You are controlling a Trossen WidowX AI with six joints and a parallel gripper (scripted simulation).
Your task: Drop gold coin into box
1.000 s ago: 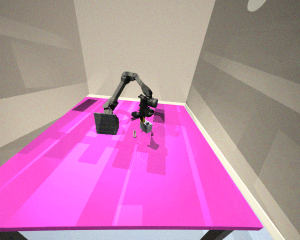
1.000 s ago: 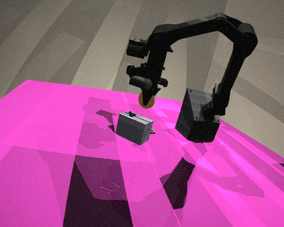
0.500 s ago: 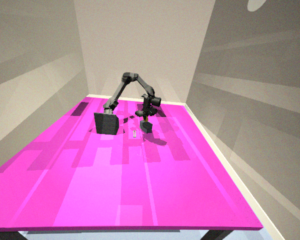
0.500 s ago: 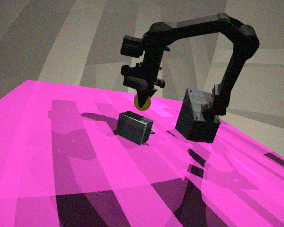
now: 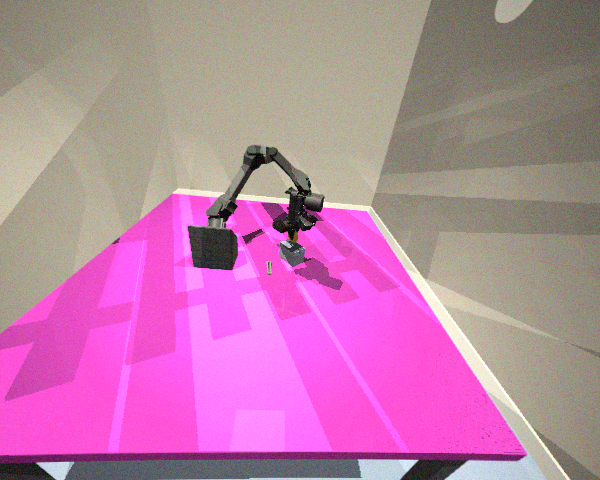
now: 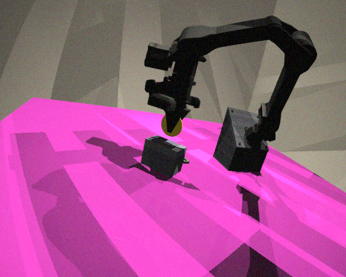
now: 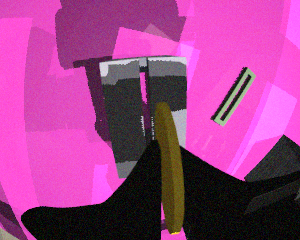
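Now: gripper tip 2 cm below the gold coin.
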